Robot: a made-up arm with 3 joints. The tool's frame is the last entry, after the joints.
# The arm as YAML. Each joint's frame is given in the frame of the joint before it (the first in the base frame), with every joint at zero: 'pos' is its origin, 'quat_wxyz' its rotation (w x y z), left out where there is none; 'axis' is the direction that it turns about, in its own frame. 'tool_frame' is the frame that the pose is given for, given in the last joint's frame.
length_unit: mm
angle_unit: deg
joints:
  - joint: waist
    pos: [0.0, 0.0, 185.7]
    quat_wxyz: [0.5, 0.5, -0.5, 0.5]
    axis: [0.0, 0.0, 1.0]
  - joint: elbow
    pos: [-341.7, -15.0, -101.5]
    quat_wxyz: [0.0, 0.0, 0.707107, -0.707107]
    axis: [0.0, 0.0, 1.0]
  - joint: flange
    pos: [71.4, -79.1, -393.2]
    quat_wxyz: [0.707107, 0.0, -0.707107, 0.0]
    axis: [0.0, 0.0, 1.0]
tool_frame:
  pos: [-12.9, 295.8, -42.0]
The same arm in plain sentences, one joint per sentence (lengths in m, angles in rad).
The arm has three revolute joints in a row. What follows holds with every joint at zero, and every direction is one of the base frame's. Joint 1 lies 0.1857 m along +z from the base frame's origin and rotates about -y. Joint 2 lies 0.015 m along +x and 0.1015 m along +y and 0.3417 m along -z from joint 1 and rotates about +x. Joint 3 lies 0.3932 m along -x and 0.0791 m along -y and 0.0714 m along -z from joint 2 and rotates about +z. The tool frame, which is the frame that the pose is given for, lies 0.0129 m along -x and 0.2958 m along +y and 0.042 m along -z from joint 3; its axes are parallel to the base frame's.
